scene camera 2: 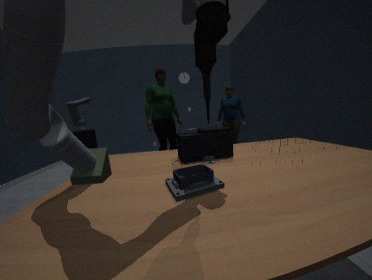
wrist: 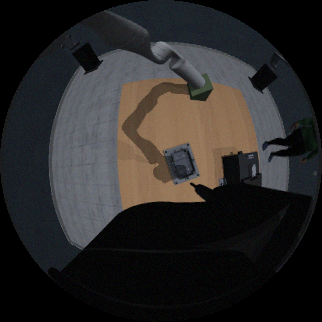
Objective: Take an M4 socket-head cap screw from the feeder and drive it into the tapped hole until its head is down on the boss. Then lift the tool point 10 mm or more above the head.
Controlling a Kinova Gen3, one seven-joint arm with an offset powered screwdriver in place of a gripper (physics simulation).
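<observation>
The dark screwdriver [scene camera 2: 208,120] [wrist: 192,184] points down. In the scene view its thin tip is high above the table, drawn over the top of the feeder; in the wrist view the tip shows beside the lower right corner of the fixture plate. Whether a screw is on the tip is too small and dark to tell. The black box-shaped feeder [scene camera 2: 205,146] [wrist: 233,167] stands on the table behind the fixture. A dark open-topped housing [scene camera 2: 193,177] [wrist: 181,162] sits on a grey plate [scene camera 2: 201,190] [wrist: 169,152]. The boss and its tapped hole cannot be made out.
The arm's base link [scene camera 2: 75,152] [wrist: 187,72] stands on a green block [scene camera 2: 91,178] [wrist: 201,93] at the table's far left. A small grey piece [scene camera 2: 209,160] lies at the feeder's foot. Two people stand beyond the wooden table [scene camera 2: 280,215] [wrist: 145,187]. The arm casts a shadow towards the fixture.
</observation>
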